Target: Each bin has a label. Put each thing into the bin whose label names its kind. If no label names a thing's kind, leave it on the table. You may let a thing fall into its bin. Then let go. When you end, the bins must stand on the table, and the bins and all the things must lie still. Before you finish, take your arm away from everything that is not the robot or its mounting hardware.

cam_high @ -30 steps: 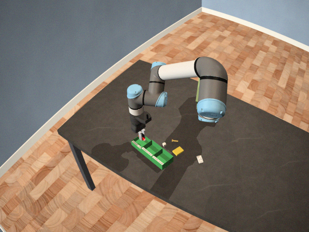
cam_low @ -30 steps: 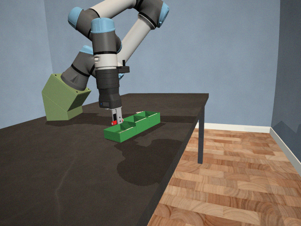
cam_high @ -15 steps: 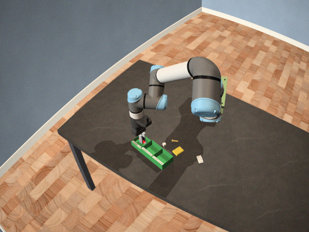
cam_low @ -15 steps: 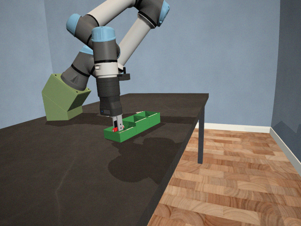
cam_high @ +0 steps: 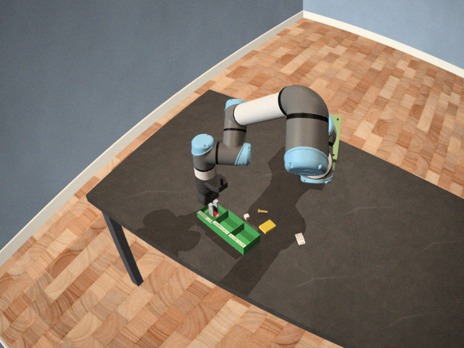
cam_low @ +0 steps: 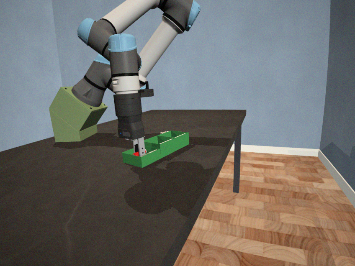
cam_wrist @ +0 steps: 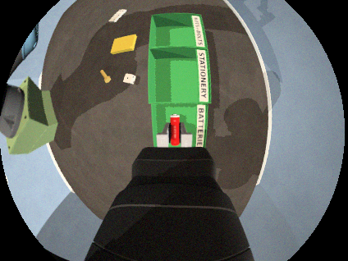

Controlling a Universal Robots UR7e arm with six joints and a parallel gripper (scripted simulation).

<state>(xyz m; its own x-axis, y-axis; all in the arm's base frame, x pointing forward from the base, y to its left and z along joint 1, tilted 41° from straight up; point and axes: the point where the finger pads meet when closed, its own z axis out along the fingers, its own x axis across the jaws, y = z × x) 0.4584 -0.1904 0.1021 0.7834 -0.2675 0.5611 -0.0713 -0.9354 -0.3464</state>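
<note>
The red battery lies 10 mm below my hand. The rest, counted from my hand: flat yellow block (190 mm to the left, 90 mm behind, 30 mm below); brass bolt (130 mm behind, 120 mm to the left, 30 mm below); white die (100 mm to the left, 70 mm behind, 30 mm below).
</note>
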